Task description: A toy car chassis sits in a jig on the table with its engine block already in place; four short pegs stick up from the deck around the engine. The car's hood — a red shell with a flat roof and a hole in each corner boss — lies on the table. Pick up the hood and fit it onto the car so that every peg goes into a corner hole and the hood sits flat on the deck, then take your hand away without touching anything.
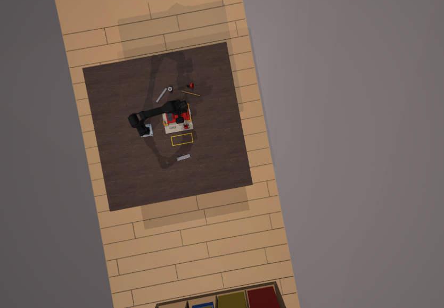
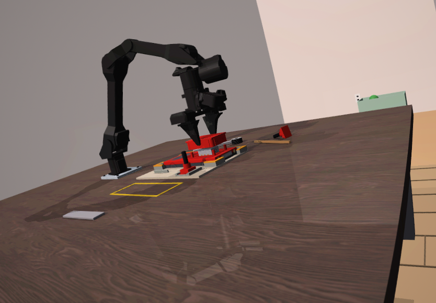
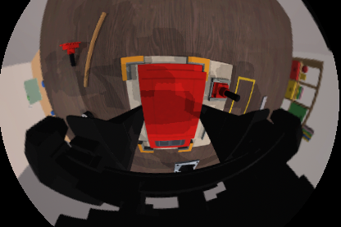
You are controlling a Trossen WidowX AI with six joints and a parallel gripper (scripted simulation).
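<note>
My gripper tip is now 3 cm above the grey engine block. Also, from my gripper tip: cream jig plate 4 cm behind, 2 cm to the right, 5 cm below; then wooden stick 7 cm ahead, 19 cm to the left, 6 cm below; then red hood 1 cm above.
</note>
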